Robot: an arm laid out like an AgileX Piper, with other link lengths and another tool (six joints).
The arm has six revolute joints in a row. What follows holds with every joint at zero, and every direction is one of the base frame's. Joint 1 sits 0.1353 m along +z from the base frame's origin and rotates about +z. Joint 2 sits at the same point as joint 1 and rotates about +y. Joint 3 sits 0.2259 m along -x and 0.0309 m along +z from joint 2 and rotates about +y. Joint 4 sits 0.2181 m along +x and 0.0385 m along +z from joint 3 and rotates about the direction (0.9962, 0, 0.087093). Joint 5 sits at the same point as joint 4 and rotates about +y. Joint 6 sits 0.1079 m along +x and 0.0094 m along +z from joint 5 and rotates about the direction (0.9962, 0, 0.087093). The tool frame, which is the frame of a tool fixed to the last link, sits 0.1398 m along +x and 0.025 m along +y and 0.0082 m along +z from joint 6; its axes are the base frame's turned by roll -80.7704, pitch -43.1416 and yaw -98.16 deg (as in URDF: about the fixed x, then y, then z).
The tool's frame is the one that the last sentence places.
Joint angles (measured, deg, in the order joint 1, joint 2, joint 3, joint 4, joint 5, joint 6), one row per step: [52.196 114.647 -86.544 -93.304 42.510 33.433]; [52.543 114.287 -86.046 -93.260 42.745 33.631]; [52.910 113.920 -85.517 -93.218 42.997 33.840]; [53.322 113.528 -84.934 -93.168 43.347 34.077]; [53.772 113.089 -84.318 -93.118 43.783 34.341]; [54.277 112.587 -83.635 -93.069 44.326 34.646]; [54.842 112.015 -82.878 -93.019 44.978 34.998]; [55.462 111.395 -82.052 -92.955 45.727 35.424]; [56.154 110.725 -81.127 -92.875 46.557 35.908]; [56.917 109.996 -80.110 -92.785 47.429 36.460]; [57.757 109.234 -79.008 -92.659 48.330 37.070]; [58.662 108.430 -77.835 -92.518 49.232 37.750]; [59.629 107.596 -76.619 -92.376 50.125 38.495]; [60.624 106.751 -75.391 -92.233 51.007 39.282]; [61.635 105.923 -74.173 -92.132 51.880 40.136]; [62.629 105.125 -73.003 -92.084 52.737 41.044]
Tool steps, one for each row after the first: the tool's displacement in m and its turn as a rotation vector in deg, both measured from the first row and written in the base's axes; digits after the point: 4 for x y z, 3 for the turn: [-0.0026 0.0005 0.0000 0.059 0.062 0.064]; [-0.0053 0.0010 0.0000 0.105 0.131 0.130]; [-0.0082 0.0012 -0.0001 0.138 0.192 0.141]; [-0.0113 0.0013 0.0001 0.191 0.215 0.104]; [-0.0147 0.0012 0.0005 0.258 0.204 0.016]; [-0.0184 0.0008 0.0012 0.345 0.159 -0.124]; [-0.0225 0.0002 0.0019 0.474 0.107 -0.321]; [-0.0269 -0.0005 0.0026 0.611 0.064 -0.539]; [-0.0319 -0.0012 0.0031 0.780 0.033 -0.744]; [-0.0374 -0.0018 0.0033 0.971 0.045 -0.926]; [-0.0433 -0.0023 0.0034 1.208 0.081 -1.067]; [-0.0495 -0.0026 0.0035 1.494 0.126 -1.153]; [-0.0559 -0.0028 0.0035 1.818 0.172 -1.211]; [-0.0623 -0.0030 0.0036 2.181 0.190 -1.240]; [-0.0683 -0.0031 0.0039 2.591 0.160 -1.258]
